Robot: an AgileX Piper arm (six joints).
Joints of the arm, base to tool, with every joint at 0 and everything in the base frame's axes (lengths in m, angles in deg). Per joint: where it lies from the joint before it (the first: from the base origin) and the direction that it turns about. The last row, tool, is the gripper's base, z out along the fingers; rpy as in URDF.
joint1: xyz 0 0 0.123 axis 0 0 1
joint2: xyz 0 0 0 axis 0 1 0
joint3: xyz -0.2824 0 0.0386 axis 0 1 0
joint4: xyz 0.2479 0 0.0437 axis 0.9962 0 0.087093
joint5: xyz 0 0 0 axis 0 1 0
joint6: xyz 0.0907 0 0.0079 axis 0.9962 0 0.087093
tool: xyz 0 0 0 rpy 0 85 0
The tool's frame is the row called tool.
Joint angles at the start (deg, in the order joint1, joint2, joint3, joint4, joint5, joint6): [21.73 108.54 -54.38 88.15 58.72 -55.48]
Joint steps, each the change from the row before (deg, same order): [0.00 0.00 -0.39 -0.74 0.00 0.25]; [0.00 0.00 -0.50 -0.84 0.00 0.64]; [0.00 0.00 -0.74 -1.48 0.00 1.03]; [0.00 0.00 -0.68 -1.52 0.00 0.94]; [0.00 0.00 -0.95 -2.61 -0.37 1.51]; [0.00 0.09 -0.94 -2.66 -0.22 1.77]
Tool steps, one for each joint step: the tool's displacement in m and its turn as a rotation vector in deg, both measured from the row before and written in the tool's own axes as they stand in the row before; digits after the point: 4 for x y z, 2 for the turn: [-0.0008 0.0006 -0.0001 0.26 0.35 -0.47]; [-0.0012 0.0009 -0.0002 0.29 0.36 -0.22]; [-0.0015 0.0011 -0.0003 0.56 0.68 -0.37]; [-0.0012 0.0009 -0.0004 0.62 0.72 -0.43]; [-0.0016 0.0003 -0.0006 1.46 1.06 -0.66]; [-0.0014 -0.0002 -0.0005 1.45 1.16 -0.34]
